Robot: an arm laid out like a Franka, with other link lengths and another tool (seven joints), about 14 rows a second.
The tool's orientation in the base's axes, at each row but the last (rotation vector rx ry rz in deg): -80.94 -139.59 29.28; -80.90 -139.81 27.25; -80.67 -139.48 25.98; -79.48 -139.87 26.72
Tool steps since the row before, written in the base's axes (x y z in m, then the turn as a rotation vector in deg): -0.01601 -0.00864 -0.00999 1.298 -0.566 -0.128; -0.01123 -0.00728 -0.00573 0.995 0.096 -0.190; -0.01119 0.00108 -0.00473 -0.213 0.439 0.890; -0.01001 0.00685 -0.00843 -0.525 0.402 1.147
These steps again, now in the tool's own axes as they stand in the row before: -0.00042 -0.01204 0.01690 -1.130 0.801 -0.322; -0.00138 -0.00978 0.01070 -0.411 0.900 -0.238; 0.00587 -0.00629 0.00865 0.568 -0.323 -0.777; 0.01007 -0.00089 0.01077 0.713 -0.688 -0.878
